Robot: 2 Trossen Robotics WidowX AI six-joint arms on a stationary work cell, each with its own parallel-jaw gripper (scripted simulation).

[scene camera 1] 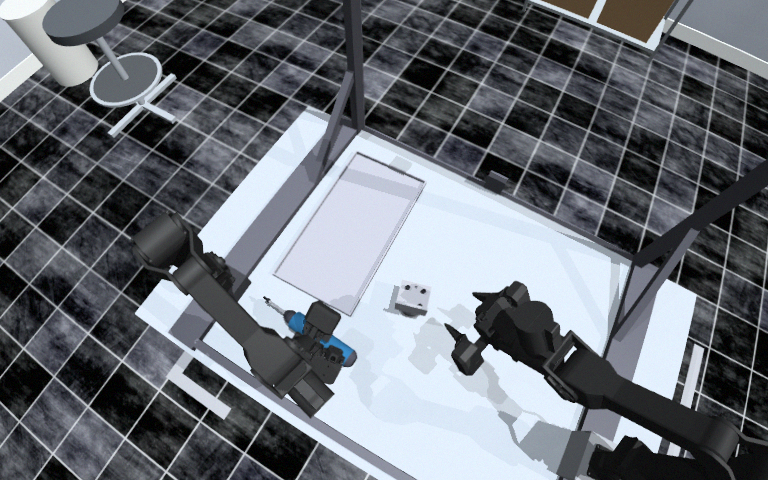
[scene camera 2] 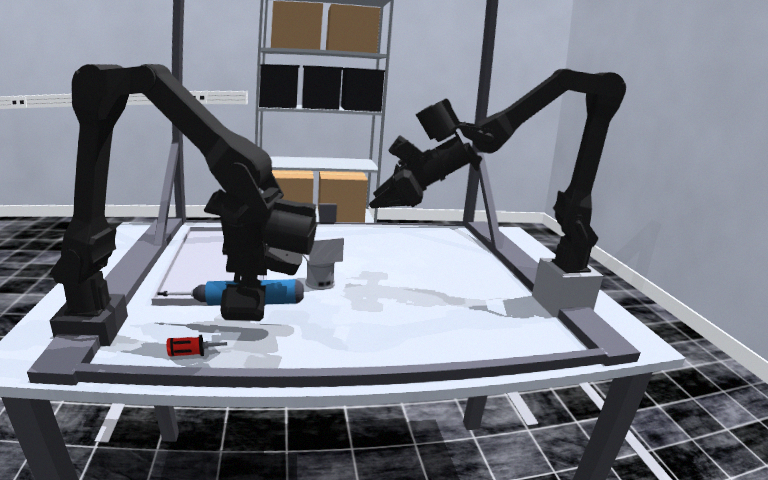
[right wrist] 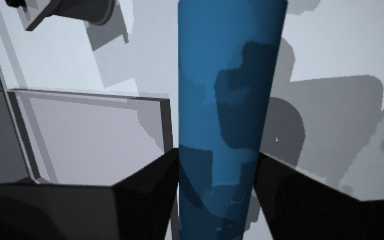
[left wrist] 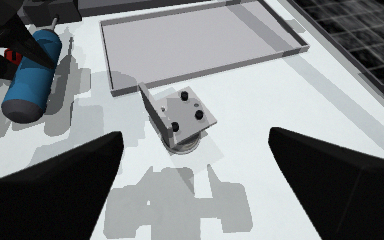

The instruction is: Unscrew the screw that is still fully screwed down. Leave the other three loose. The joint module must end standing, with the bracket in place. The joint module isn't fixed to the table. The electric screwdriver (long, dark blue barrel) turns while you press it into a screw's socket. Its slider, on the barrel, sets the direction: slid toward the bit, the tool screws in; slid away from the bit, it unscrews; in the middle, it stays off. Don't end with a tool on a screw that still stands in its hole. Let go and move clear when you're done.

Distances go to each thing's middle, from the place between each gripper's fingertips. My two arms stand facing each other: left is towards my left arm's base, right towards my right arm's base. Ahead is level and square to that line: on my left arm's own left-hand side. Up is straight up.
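Scene:
My right hand point(scene camera 2: 251, 295) is 3 cm above the electric screwdriver point(scene camera 2: 287, 291), 2 cm past it and 3 cm to the left of it. Counted from my right hand, the shallow tray point(scene camera 1: 335, 256) is 31 cm behind, 8 cm to the right and 9 cm below. The joint module point(scene camera 2: 321, 276) is 14 cm to the left of my right hand, 19 cm behind it and 6 cm below it, while the bracket point(scene camera 1: 407, 300) is 14 cm to the left of my right hand, 18 cm behind it and 2 cm below it.
As for my left hand point(scene camera 1: 459, 308), it is 130 mm above the bracket, 30 mm past it and 120 mm to the left of it. The shallow tray is 340 mm to the right of my left hand, 200 mm below it and 160 mm behind it. Counted from my left hand, the joint module is 180 mm below, 120 mm to the right and 30 mm behind. The electric screwdriver is 290 mm to the right of my left hand, 130 mm ahead of it and 140 mm below it.

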